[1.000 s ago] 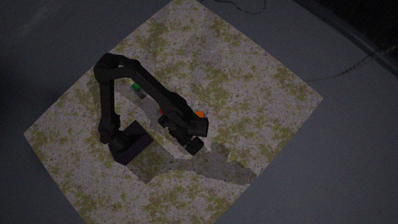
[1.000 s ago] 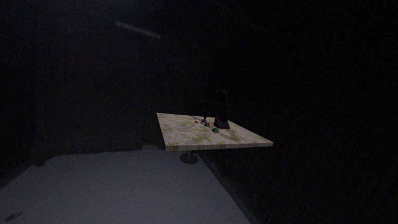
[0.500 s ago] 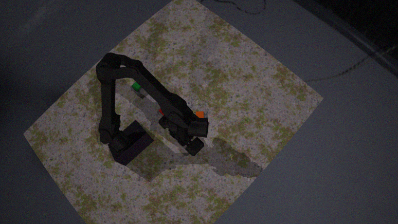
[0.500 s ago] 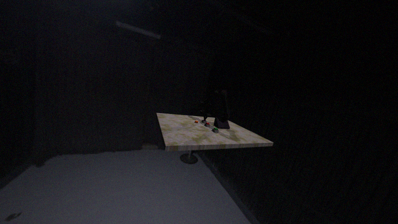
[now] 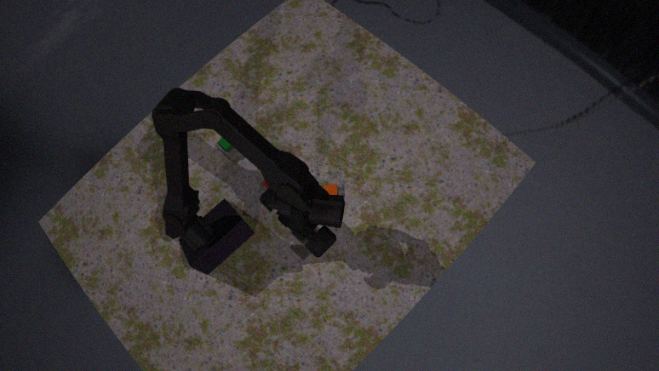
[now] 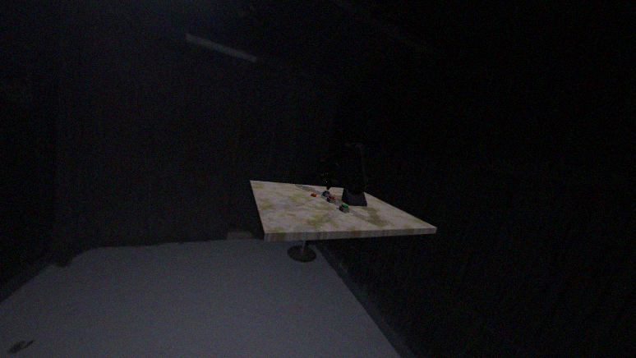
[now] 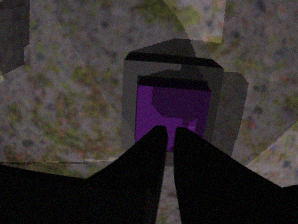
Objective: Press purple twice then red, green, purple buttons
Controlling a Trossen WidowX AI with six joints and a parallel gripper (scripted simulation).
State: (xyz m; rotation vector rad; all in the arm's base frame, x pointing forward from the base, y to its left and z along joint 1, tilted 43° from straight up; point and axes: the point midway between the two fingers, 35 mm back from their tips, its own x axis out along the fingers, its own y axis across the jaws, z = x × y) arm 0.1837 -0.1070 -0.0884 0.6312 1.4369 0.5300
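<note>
Right now my gripper tip is 20 mm above the purple button. From my gripper tip the other things lie so: orange block: 120 mm ahead, 40 mm below, 20 mm to the left; green button: 310 mm to the left, 30 mm ahead, 20 mm below; red button: 140 mm to the left, 30 mm ahead, 20 mm below.
</note>
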